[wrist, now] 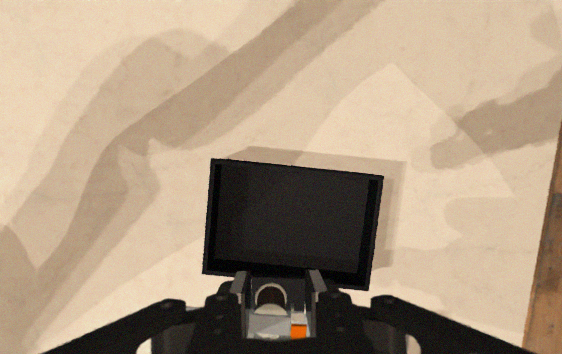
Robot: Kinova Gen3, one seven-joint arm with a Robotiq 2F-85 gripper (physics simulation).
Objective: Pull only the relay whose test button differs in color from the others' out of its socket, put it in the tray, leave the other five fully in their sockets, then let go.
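Places are measured from the arm's base along level axes (x up, y ahead, z left), in metres.
Pixels of known places: gripper, fingertip midpoint: [278,289].
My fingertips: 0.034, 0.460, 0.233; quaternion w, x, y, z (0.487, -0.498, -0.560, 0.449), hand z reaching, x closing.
Note:
For each thing: its top centre in the pictures, then the offset to it from my fingertips, as dx, dy, dz. "spot": a spot on its surface instead. Level surfaces: height alone.
- relay, middle of its top: [276,337] +0.036, +0.001, -0.003
- orange test button, middle of its top: [298,338] +0.036, +0.009, -0.002
- black tray, surface spot: [292,215] spot: -0.174, +0.011, +0.001
- light table top, its level: dx -0.177
My gripper [278,289] is shut on a relay [270,325] at the bottom middle of the wrist view. The relay has a clear and grey housing, a round light-rimmed part and an orange test button [298,331]. The black tray [292,215] lies just ahead of the fingertips, and its near wall is partly hidden behind them. No relay shows inside the tray. The relay's lower end is hidden by the gripper. The sockets and the other five relays do not show in the view.
The light table top [465,225] surrounds the tray and carries broad shadows. A brown wooden surface [547,280] shows beyond its edge at the right.

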